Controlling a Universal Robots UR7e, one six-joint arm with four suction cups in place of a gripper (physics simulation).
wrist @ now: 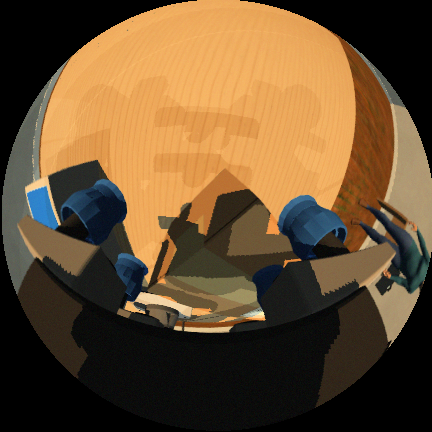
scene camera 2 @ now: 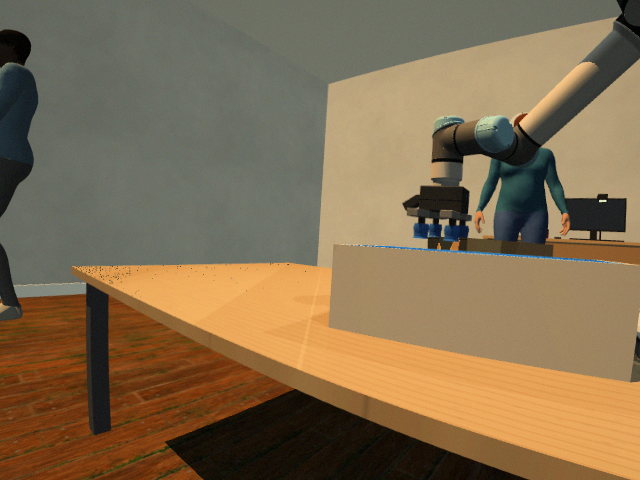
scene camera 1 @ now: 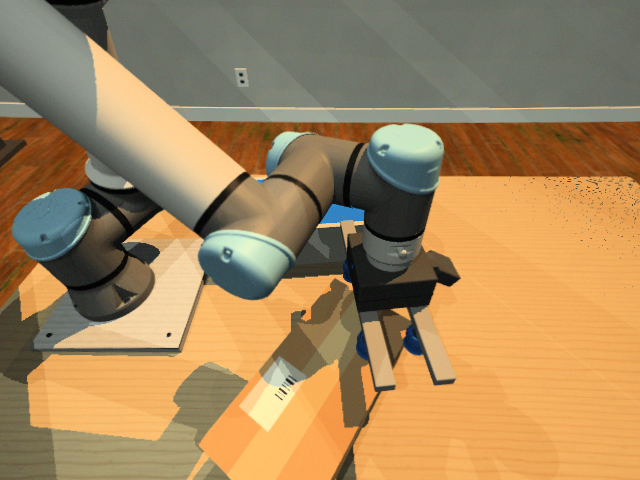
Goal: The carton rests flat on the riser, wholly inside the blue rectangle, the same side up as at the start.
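Where they show: end effector, tool point: (wrist: 199,249) (scene camera 2: 442,238); arm's base, origin of the base link: (wrist: 161,309) (scene camera 1: 117,289).
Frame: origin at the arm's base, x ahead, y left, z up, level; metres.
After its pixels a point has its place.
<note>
The orange-brown carton (scene camera 1: 310,428) @(x 0.406, y -0.321, z 0.129 m) (scene camera 2: 506,248) @(x 0.382, y -0.192, z 0.112 m) (wrist: 260,230) @(x 0.551, y -0.197, z 0.129 m) lies on the table, turned at an angle, with a white barcode label on top. My suction gripper (scene camera 1: 387,310) @(x 0.529, y -0.156, z 0.126 m) (scene camera 2: 442,230) @(x 0.529, y -0.156, z 0.126 m) (wrist: 200,245) @(x 0.529, y -0.156, z 0.126 m) is low over the carton's far end, cups downward. The suction is off and the cups hold nothing; whether any cup touches the carton I cannot tell. The grey riser (scene camera 1: 320,248) @(x 0.445, y 0.058, z 0.034 m) (scene camera 2: 480,304) @(x 0.382, y 0.257, z 0.044 m) (wrist: 75,175) @(x 0.571, y 0.062, z 0.043 m) stands beyond the carton. Its blue rectangle (scene camera 1: 341,213) @(x 0.495, y 0.100, z 0.102 m) (scene camera 2: 485,253) @(x 0.389, y 0.179, z 0.102 m) (wrist: 42,205) @(x 0.543, y 0.121, z 0.102 m) is partly hidden by my arm in scene camera 1 and shows nearly edge-on in scene camera 2.
My arm's pale base plate (scene camera 1: 155,335) @(x 0.113, y -0.115, z 0.003 m) is on the left of the table (scene camera 1: 516,310) @(x 0.851, y -0.099, z -0.019 m) (scene camera 2: 232,299) @(x 0.816, y 0.236, z -0.019 m). My forearm passes over the area between the base and the riser. One person (scene camera 2: 522,196) stands behind the table near a monitor (scene camera 2: 594,214); another (scene camera 2: 15,113) is at the left edge.
</note>
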